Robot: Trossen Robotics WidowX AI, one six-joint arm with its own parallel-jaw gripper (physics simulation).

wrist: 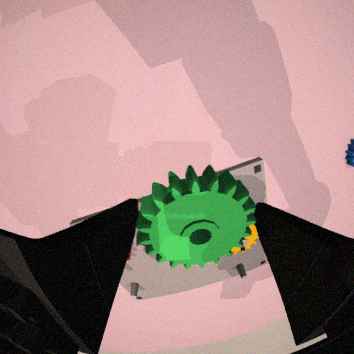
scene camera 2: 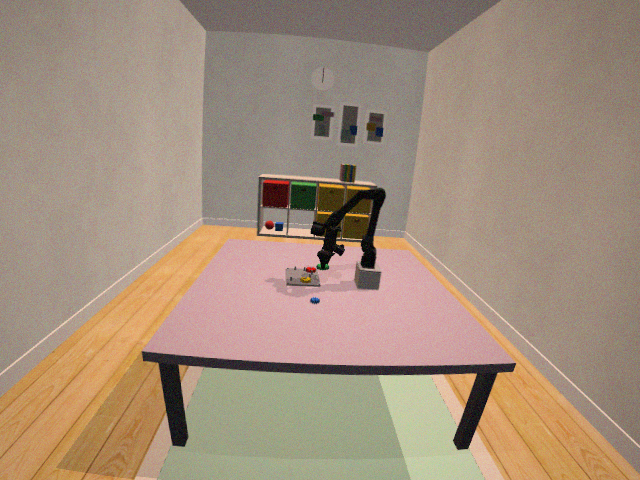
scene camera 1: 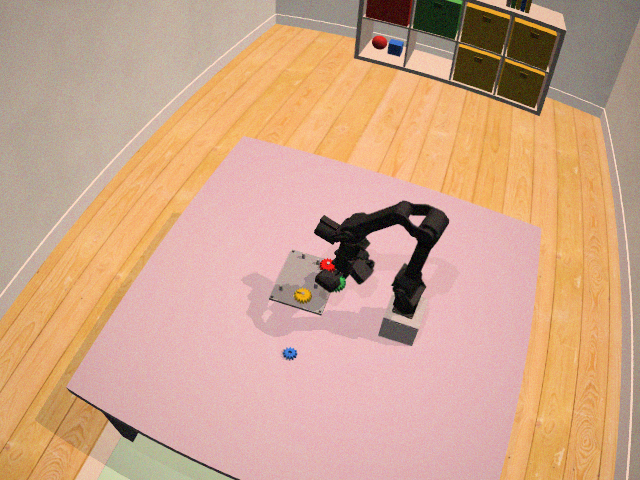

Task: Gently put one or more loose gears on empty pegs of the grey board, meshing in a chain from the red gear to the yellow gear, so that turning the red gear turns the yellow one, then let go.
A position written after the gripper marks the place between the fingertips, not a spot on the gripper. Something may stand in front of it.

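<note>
Gripper [scene camera 1: 337,284], [wrist: 198,208] holding green gear [wrist: 196,219], clear of everything else. Grey board [wrist: 154,279] also visible.
</note>
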